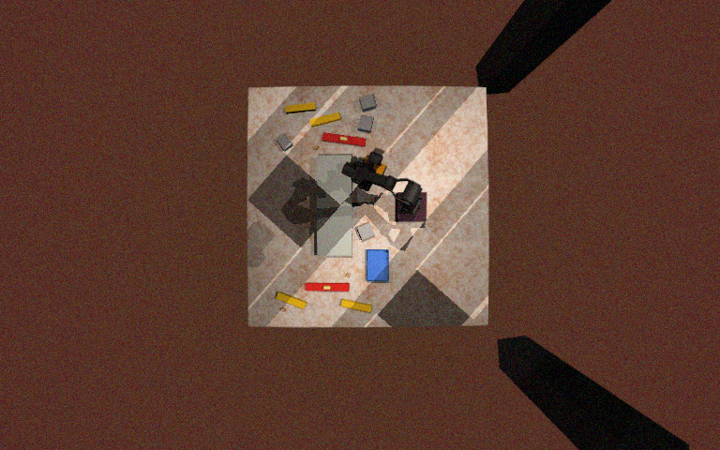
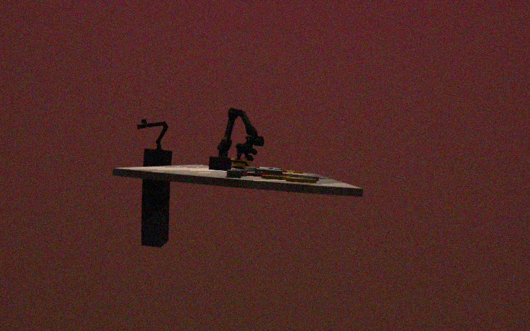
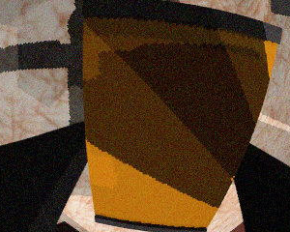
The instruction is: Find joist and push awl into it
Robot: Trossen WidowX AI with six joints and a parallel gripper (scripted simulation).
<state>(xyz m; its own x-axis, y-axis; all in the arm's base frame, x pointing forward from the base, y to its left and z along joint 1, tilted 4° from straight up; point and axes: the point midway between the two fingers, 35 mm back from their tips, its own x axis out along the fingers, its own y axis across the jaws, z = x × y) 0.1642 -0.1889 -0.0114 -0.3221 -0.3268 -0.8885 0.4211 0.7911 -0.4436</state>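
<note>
Right now my gripper tip is 20 mm short of the awl, 50 mm to the left of it and 60 mm above it. From my gripper tip the other things lie so: stud finder 10 mm ahead, 20 mm to the right, 20 mm below; blue tray 30 mm ahead, 500 mm to the left, 60 mm below.
</note>
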